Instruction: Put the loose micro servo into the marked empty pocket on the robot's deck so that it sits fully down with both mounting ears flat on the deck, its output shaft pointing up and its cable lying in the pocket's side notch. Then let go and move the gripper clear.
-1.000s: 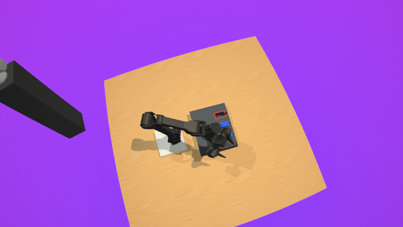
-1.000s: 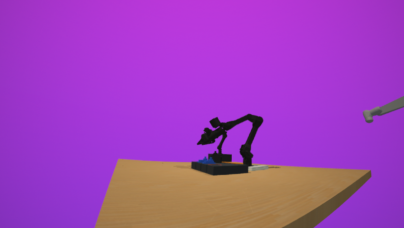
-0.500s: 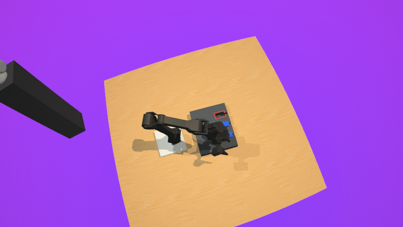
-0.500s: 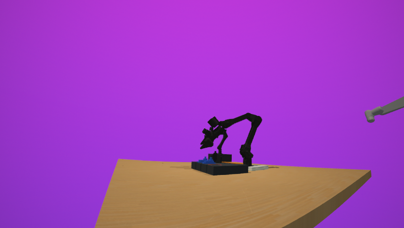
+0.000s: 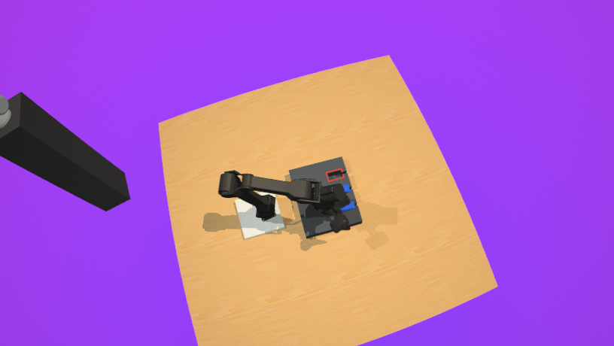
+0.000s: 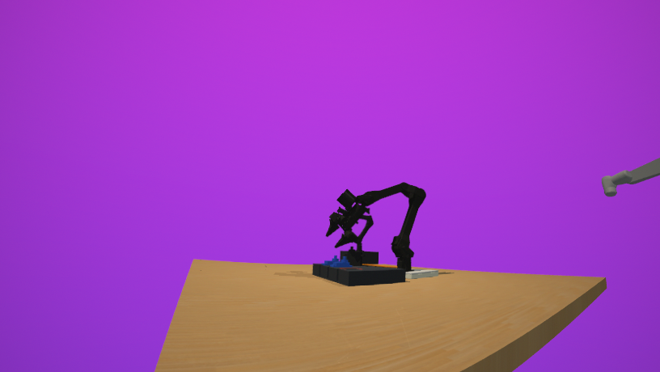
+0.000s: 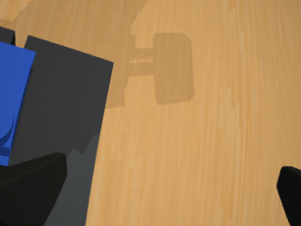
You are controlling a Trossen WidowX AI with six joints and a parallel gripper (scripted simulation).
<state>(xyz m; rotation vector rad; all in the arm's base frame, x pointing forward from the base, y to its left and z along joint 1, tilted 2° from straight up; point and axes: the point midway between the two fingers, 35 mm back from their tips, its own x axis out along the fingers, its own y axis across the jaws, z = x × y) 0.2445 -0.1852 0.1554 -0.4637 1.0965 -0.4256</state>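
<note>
The dark grey deck is 5 cm behind my gripper tip, 17 cm to the left of it and 12 cm below it.
</note>
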